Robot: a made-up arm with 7 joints. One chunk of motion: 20 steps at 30 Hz.
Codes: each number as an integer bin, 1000 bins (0 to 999) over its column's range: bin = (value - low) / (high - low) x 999, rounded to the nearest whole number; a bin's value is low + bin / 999 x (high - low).
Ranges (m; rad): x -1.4..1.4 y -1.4..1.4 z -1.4..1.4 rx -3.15..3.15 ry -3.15..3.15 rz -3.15..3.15
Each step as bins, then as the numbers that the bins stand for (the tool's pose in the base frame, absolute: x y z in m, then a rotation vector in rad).
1 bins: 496 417 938 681 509 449
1 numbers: -0.0098 -0.2312 1.2290 1.1446 0.0599 -0.3185
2 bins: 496 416 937 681 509 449
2 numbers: -0.0098 -0.2340 1.2262 1.1446 0.0599 -0.3185
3 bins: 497 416 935 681 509 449
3 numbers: -0.0070 -0.2340 1.2206 1.1446 0.0599 -0.3185
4 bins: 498 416 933 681 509 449
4 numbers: -0.0042 -0.2340 1.2150 1.1446 0.0599 -0.3185
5 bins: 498 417 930 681 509 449
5 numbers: -0.0042 -0.2312 1.2066 1.1446 0.0599 -0.3185
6 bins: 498 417 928 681 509 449
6 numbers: -0.0042 -0.2312 1.2010 1.1446 0.0599 -0.3185
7 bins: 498 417 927 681 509 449
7 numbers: -0.0042 -0.2312 1.1982 1.1446 0.0599 -0.3185
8 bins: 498 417 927 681 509 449
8 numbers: -0.0042 -0.2312 1.1982 1.1446 0.0599 -0.3185
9 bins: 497 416 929 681 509 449
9 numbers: -0.0070 -0.2340 1.2038 1.1446 0.0599 -0.3185
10 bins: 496 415 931 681 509 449
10 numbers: -0.0098 -0.2368 1.2094 1.1446 0.0599 -0.3185
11 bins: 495 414 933 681 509 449
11 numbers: -0.0126 -0.2396 1.2150 1.1446 0.0599 -0.3185
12 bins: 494 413 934 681 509 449
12 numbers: -0.0154 -0.2424 1.2178 1.1446 0.0599 -0.3185
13 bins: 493 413 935 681 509 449
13 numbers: -0.0182 -0.2424 1.2206 1.1446 0.0599 -0.3185
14 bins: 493 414 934 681 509 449
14 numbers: -0.0182 -0.2396 1.2178 1.1446 0.0599 -0.3185
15 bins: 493 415 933 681 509 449
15 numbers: -0.0182 -0.2368 1.2150 1.1446 0.0599 -0.3185
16 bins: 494 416 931 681 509 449
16 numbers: -0.0154 -0.2340 1.2094 1.1446 0.0599 -0.3185
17 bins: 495 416 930 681 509 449
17 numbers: -0.0126 -0.2340 1.2066 1.1446 0.0599 -0.3185
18 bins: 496 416 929 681 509 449
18 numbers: -0.0098 -0.2340 1.2038 1.1446 0.0599 -0.3185
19 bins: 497 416 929 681 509 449
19 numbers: -0.0070 -0.2340 1.2038 1.1446 0.0599 -0.3185
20 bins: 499 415 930 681 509 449
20 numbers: -0.0014 -0.2368 1.2066 1.1446 0.0599 -0.3185
